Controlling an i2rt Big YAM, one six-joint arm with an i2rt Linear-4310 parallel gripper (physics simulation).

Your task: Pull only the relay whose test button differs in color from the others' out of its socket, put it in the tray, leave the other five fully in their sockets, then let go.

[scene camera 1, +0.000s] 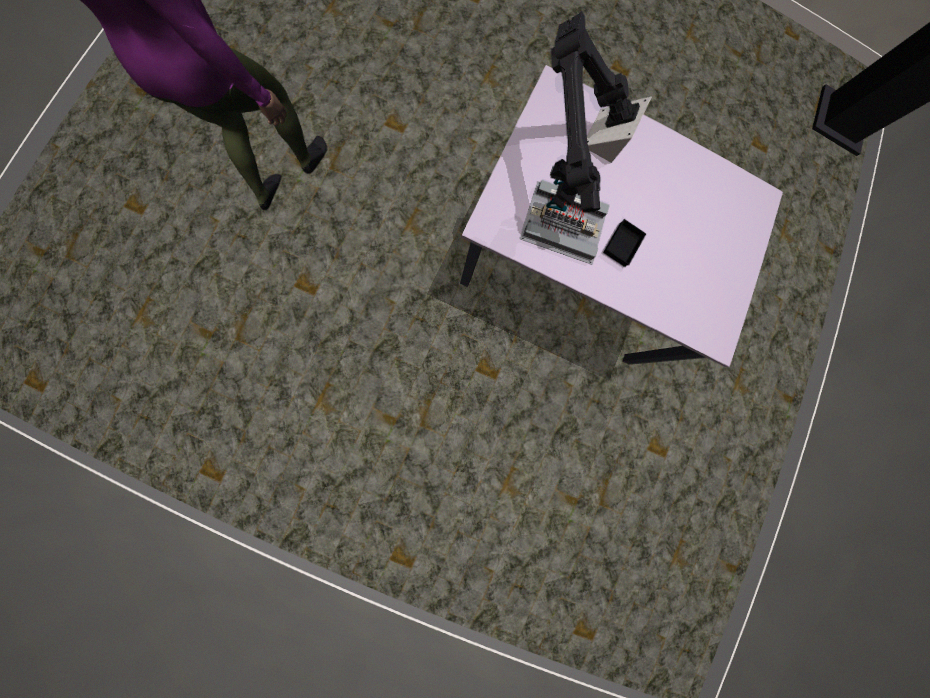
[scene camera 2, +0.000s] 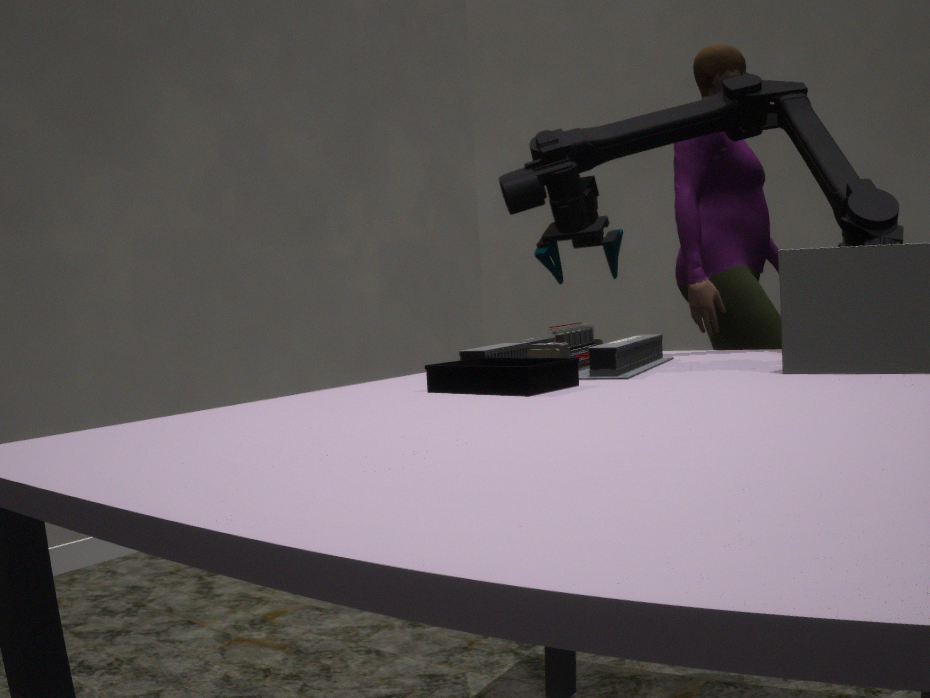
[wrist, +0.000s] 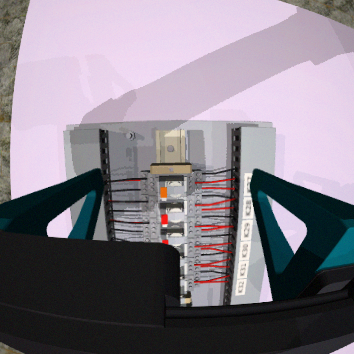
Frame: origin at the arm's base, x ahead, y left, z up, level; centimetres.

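Seen in the pictures: gripper, fingertip midpoint: (scene camera 1: 550, 195) (scene camera 2: 588, 280) (wrist: 176, 176); arm's base at its link origin: (scene camera 1: 622, 116) (scene camera 2: 880, 294).
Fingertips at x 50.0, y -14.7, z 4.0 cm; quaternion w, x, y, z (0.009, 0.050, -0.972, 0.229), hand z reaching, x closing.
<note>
Offsets run from my fingertips to a thing's top centre. "spot": to the spot under its first point. Level surfaces: height alone.
The relay with an orange test button @(dx -0.1, dy +2.7, dz -7.0 cm) (wrist: 174, 189) sits in its socket at the top of the row in the wrist view, beside the end stop. The relays below it @(dx -0.4, dy +5.4, dz -7.0 cm) (wrist: 175, 208) show red buttons; the lowest ones are partly hidden by the gripper body. The relay row @(spot: dx +0.3, dy +11.4, dz -9.2 cm) (scene camera 1: 568, 220) runs across the grey panel (scene camera 1: 559, 244) (wrist: 120, 155). My gripper (scene camera 2: 588, 278) (wrist: 176, 176) is open and empty, well above the panel, with its fingers on either side of the relay row in the wrist view. The black tray @(dx -3.6, dy +37.2, dz -10.4 cm) (scene camera 1: 625, 244) (scene camera 2: 480, 378) stands beside the panel and looks empty in scene camera 1.
Grey slotted wire ducts @(dx -10.7, dy +10.0, dz -9.7 cm) (scene camera 2: 623, 359) (wrist: 257, 145) flank the relays, with red and black wires between. A labelled strip @(spot: dx -9.8, dy +9.9, dz -9.6 cm) (wrist: 244, 250) runs along one duct. The arm's light mount (scene camera 1: 612, 142) (scene camera 2: 852, 311) stands on the pink table @(dz -14.0 cm) (scene camera 1: 698, 225) (scene camera 2: 450, 480). A person (scene camera 1: 180, 67) (scene camera 2: 721, 202) stands beyond the table.
</note>
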